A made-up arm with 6 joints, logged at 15 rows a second.
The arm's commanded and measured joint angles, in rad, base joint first. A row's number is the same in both.
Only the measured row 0 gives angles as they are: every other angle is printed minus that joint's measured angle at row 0.
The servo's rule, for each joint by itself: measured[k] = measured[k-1] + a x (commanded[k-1-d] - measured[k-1]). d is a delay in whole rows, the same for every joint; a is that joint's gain. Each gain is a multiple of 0.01, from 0.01 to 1. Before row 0 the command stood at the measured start. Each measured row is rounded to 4 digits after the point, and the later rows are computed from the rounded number. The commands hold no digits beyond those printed.
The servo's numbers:
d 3
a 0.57 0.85 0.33 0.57 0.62 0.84
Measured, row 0:
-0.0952 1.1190 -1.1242 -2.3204 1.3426 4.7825
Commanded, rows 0 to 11:
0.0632 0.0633 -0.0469 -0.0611 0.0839 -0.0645
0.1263 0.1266 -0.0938 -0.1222 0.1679 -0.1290
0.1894 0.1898 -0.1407 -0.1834 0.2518 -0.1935
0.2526 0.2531 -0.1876 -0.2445 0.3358 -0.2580
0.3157 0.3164 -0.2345 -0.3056 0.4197 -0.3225
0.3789 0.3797 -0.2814 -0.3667 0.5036 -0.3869
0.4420 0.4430 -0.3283 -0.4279 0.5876 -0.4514
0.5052 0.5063 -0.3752 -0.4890 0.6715 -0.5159
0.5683 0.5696 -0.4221 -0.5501 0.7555 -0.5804
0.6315 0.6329 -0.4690 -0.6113 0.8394 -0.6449
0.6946 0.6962 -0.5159 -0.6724 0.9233 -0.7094
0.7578 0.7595 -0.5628 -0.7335 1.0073 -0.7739
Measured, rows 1 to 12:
0.0000 0.0000 0.0000 0.0000 0.0000 0.0000
0.0000 0.0000 0.0000 0.0000 0.0000 0.0000
0.0000 0.0000 0.0000 0.0000 0.0000 0.0000
0.0360 0.0538 -0.0155 -0.0348 0.0520 -0.0542
0.0875 0.1157 -0.0413 -0.0846 0.1239 -0.1170
0.1456 0.1787 -0.0741 -0.1409 0.2032 -0.1813
0.2066 0.2419 -0.1116 -0.2000 0.2854 -0.2457
0.2688 0.3052 -0.1522 -0.2602 0.3687 -0.3102
0.3316 0.3685 -0.1948 -0.3209 0.4523 -0.3746
0.3945 0.4318 -0.2389 -0.3819 0.5362 -0.4391
0.4576 0.4951 -0.2839 -0.4429 0.6201 -0.5036
0.5207 0.5584 -0.3295 -0.5040 0.7040 -0.5681

